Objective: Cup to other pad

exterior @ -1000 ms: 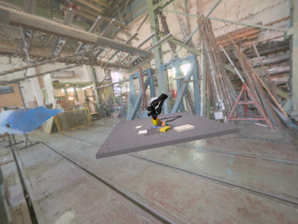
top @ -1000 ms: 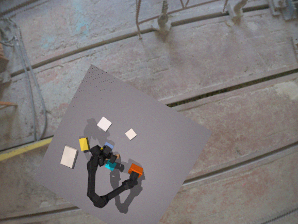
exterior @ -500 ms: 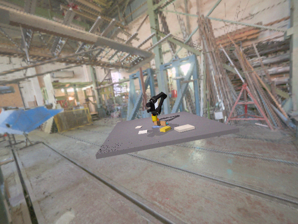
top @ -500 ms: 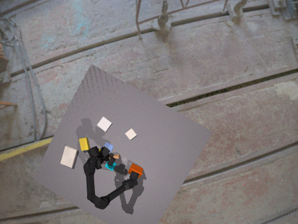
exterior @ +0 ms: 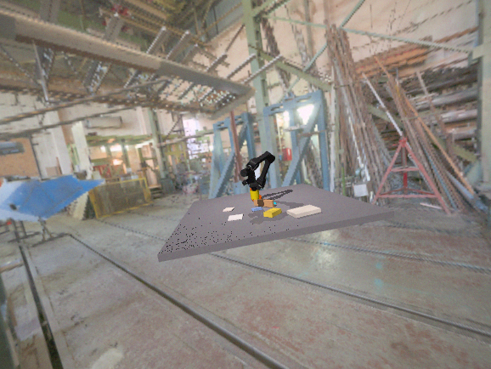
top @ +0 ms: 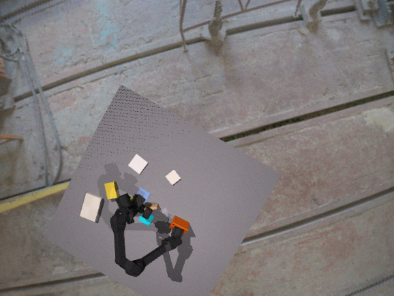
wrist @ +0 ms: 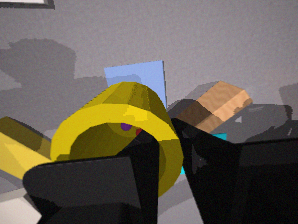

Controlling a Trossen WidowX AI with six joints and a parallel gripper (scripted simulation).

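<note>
The cyan pad is 14 cm to the left of my gripper tip, 12 cm below it and 5 cm behind it. The rest, counted from my gripper tip: yellow cup (2 cm ahead); light blue pad (12 cm below, 3 cm ahead); wooden bar (10 cm below, 7 cm to the left, 1 cm behind).
</note>
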